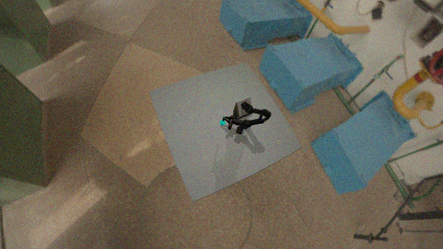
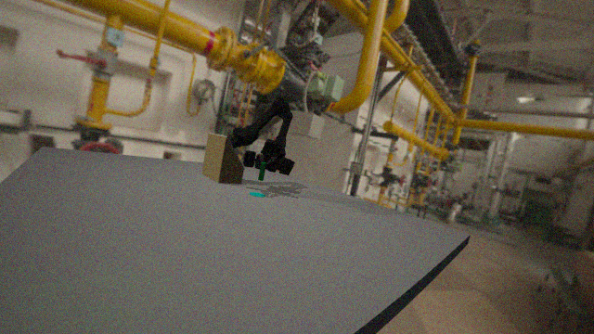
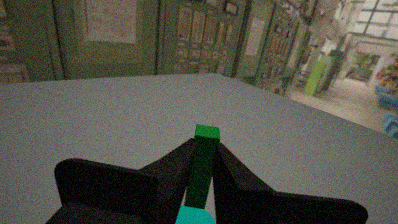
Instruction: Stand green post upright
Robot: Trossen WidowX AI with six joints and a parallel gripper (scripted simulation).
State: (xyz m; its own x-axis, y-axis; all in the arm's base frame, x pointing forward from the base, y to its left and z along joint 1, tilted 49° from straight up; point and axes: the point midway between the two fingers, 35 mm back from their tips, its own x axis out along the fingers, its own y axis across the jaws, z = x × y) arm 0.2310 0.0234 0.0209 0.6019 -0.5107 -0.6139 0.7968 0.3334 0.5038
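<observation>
Right now the cyan circle is 11 cm below my gripper tip. Round my gripper tip: green post 2 cm below.
</observation>
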